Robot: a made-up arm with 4 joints. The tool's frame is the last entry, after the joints.
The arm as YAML. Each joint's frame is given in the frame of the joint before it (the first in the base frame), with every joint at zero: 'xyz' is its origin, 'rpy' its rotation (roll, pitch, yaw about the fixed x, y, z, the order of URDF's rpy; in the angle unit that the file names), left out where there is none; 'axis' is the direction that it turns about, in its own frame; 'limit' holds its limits. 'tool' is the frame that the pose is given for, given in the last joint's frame.
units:
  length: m
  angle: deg
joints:
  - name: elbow
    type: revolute
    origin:
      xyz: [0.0, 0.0, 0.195]
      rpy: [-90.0, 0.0, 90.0]
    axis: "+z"
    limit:
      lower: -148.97
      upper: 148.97
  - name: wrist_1
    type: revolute
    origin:
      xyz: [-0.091, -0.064, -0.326]
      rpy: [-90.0, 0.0, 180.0]
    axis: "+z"
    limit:
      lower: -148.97
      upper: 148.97
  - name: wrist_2
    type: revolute
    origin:
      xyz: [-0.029, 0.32, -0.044]
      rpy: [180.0, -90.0, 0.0]
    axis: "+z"
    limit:
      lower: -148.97
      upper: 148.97
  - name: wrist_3
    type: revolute
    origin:
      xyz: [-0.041, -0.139, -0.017]
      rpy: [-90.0, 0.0, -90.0]
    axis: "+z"
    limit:
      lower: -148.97
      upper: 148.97
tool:
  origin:
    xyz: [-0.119, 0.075, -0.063]
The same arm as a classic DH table. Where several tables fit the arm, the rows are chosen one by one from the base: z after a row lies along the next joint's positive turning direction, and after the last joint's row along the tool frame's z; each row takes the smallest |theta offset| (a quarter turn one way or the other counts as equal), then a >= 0, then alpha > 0; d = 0 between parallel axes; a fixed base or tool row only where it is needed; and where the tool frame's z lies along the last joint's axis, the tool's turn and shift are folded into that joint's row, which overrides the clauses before.
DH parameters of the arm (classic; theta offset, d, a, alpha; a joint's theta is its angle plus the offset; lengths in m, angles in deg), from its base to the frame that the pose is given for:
base (fixed): -90 0.195 0 90
elbow: 0 -0.326 0.091 -90
wrist_1: 90 0.02 0.32 90
wrist_2: 0 -0.046 0.139 -90
wrist_3: -32.22 0 -0.1407 0
tool (fixed): 32.22 -0.104 0 0
Joint limits (deg, base to tool): -148.97..148.97 -148.97..148.97 -148.97..148.97 -148.97..148.97

